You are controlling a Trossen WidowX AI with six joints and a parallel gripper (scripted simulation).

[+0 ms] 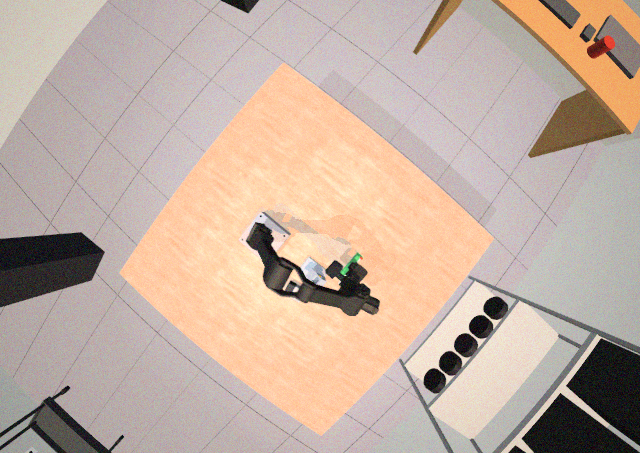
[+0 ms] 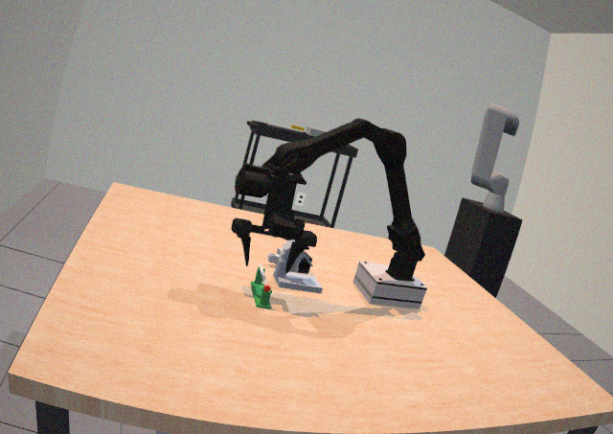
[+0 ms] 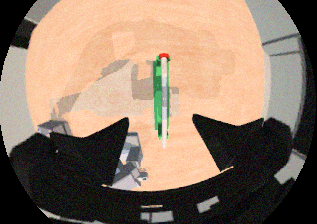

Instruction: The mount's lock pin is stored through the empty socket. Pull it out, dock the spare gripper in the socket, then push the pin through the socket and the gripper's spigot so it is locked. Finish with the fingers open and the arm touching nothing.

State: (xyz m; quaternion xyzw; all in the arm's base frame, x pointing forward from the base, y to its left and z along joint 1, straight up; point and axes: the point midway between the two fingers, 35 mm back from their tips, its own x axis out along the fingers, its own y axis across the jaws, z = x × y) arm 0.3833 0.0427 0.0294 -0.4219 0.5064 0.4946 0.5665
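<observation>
The green cradle lies 1 cm ahead of my gripper tip, 2 cm to the left of it and 3 cm below it. Also, from my gripper tip: grey mount 10 cm behind, 8 cm to the right; spare gripper 12 cm behind, 20 cm to the right, 4 cm below.
</observation>
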